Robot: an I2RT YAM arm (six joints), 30 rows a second.
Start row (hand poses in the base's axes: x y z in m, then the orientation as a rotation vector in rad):
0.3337 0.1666 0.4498 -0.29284 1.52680 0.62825
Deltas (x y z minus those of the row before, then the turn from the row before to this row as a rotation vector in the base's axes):
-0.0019 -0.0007 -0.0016 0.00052 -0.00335 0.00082
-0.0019 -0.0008 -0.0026 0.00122 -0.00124 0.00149
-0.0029 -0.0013 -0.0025 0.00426 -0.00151 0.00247
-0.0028 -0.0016 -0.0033 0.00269 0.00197 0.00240
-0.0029 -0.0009 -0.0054 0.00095 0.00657 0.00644
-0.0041 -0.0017 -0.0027 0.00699 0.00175 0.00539
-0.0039 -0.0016 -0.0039 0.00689 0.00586 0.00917
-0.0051 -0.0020 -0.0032 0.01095 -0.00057 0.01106
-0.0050 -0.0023 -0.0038 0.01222 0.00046 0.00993
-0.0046 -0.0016 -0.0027 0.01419 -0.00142 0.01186
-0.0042 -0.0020 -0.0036 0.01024 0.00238 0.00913
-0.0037 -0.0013 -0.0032 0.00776 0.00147 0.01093
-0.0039 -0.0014 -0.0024 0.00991 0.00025 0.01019
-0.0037 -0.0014 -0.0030 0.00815 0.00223 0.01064
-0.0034 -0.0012 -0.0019 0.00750 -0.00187 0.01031
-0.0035 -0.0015 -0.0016 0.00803 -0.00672 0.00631
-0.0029 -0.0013 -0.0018 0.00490 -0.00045 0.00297
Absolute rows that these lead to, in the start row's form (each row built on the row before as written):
0.3318 0.1659 0.4482 -0.29400 1.52336 0.62851
0.3299 0.1651 0.4456 -0.29457 1.52165 0.63031
0.3270 0.1638 0.4431 -0.29366 1.51853 0.63508
0.3242 0.1622 0.4398 -0.29292 1.51930 0.63943
0.3213 0.1613 0.4344 -0.29535 1.52484 0.64675
0.3172 0.1596 0.4317 -0.29374 1.52363 0.65662
0.3133 0.1580 0.4278 -0.29395 1.52613 0.67037
0.3082 0.1560 0.4246 -0.29446 1.52082 0.68711
0.3032 0.1537 0.4208 -0.29280 1.51599 0.70413
0.2986 0.1521 0.4181 -0.29172 1.50842 0.72365
0.2944 0.1501 0.4145 -0.29027 1.50609 0.73900
0.2907 0.1488 0.4113 -0.29237 1.50377 0.75373
0.2868 0.1474 0.4089 -0.29269 1.49938 0.76914
0.2831 0.1460 0.4059 -0.29398 1.49752 0.78410
0.2797 0.1448 0.4040 -0.29695 1.49206 0.79729
0.2762 0.1433 0.4024 -0.29819 1.48196 0.80643
0.2733 0.1420 0.4006 -0.29694 1.47924 0.81222

